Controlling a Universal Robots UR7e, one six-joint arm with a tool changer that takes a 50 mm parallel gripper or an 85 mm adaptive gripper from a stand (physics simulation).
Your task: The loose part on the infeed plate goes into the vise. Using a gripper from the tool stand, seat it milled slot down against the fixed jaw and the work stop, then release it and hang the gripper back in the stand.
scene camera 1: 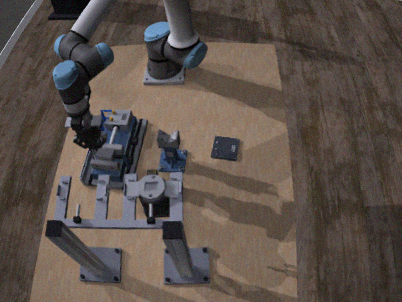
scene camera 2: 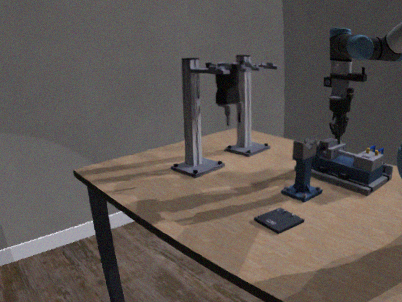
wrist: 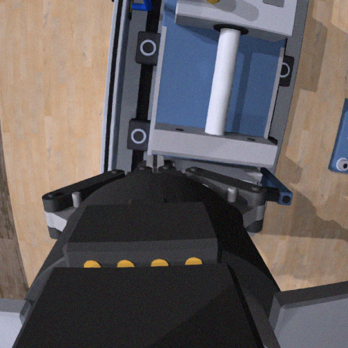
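Where they show: arm's base at its link origin: [scene camera 1: 164, 67].
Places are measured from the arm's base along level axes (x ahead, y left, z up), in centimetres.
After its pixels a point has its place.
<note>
My adaptive gripper [scene camera 1: 98, 146] [scene camera 2: 338, 140] [wrist: 155, 163] points down at the vise [scene camera 1: 136, 150] {x 43.0, y 3.3, z -0.3 cm} [scene camera 2: 345, 167] {x 40.1, y 0.5, z 3.1 cm} [wrist: 220, 145]. Its fingertips are together, at the left end of the jaw gap in the wrist view, with no part visibly gripped. A light grey block, which looks like the part [scene camera 1: 105, 153] {x 51.9, y -3.2, z 8.7 cm}, sits between the vise jaws; the gripper body hides much of it in the wrist view. Its slot and any gap to the fixed jaw cannot be seen. The work stop [wrist: 278, 194] shows at the right. The dark infeed plate [scene camera 1: 226, 148] {x 34.5, y 34.2, z -1.5 cm} [scene camera 2: 279, 220] {x 33.4, y 34.4, z -1.5 cm} is bare.
The tool stand [scene camera 1: 129, 206] {x 77.2, y 20.3, z 31.9 cm} [scene camera 2: 192, 115] {x 79.0, y 33.4, z 16.4 cm} holds the parallel gripper [scene camera 1: 151, 188] [scene camera 2: 227, 86]; its other bay is free. A blue pedestal [scene camera 1: 172, 160] {x 45.0, y 17.7, z 1.0 cm} [scene camera 2: 302, 172] {x 42.3, y 18.5, z 4.8 cm} with an angled grey block stands between the vise and the infeed plate. A second arm base [scene camera 1: 164, 78] {x 7.1, y 2.5, z 0.6 cm} is at the back.
</note>
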